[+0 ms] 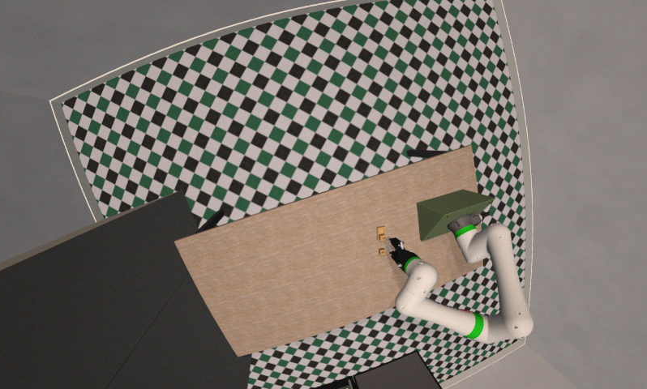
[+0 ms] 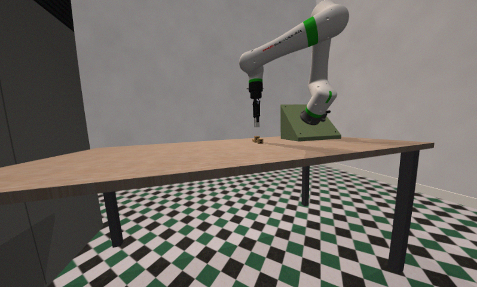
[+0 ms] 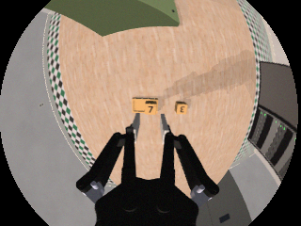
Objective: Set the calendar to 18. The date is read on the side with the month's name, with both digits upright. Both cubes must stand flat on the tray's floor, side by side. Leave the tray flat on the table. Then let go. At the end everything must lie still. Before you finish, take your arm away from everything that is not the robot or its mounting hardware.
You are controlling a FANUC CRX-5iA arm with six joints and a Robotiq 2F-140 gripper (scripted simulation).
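Now: the tray 12 cm below my hand and 2 cm to the right of it.
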